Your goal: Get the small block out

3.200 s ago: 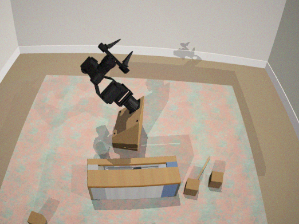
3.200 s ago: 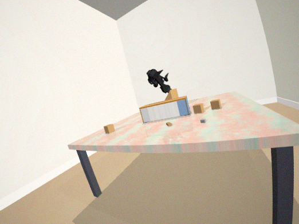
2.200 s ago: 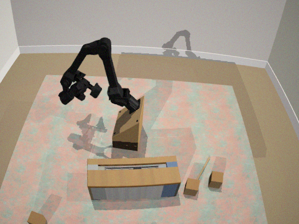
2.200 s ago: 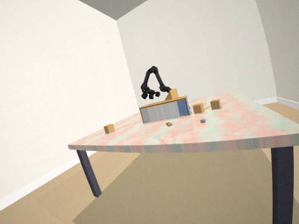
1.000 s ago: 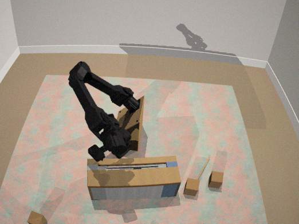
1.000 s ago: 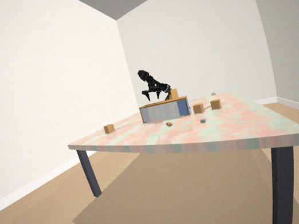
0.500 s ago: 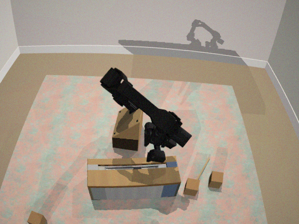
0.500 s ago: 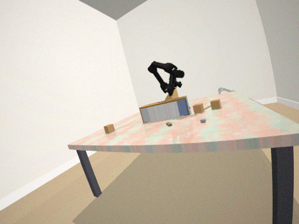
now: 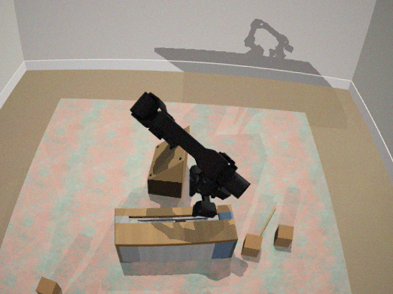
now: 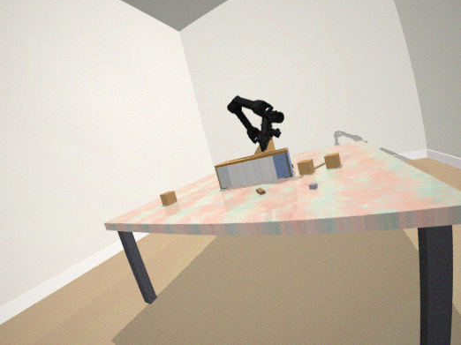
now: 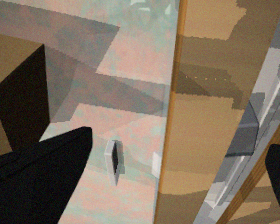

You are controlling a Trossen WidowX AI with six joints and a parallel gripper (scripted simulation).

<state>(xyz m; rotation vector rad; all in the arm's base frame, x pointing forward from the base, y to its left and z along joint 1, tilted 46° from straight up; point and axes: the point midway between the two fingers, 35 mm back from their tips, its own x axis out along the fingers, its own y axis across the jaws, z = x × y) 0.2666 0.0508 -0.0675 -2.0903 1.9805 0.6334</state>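
My gripper tip is now 4 cm short of the wooden box, 6 cm to the left of it and 8 cm above it. Round my gripper tip: grey piece (32 cm ahead, 27 cm to the left, 13 cm below); then thin stick (4 cm behind, 28 cm to the left, 14 cm below).
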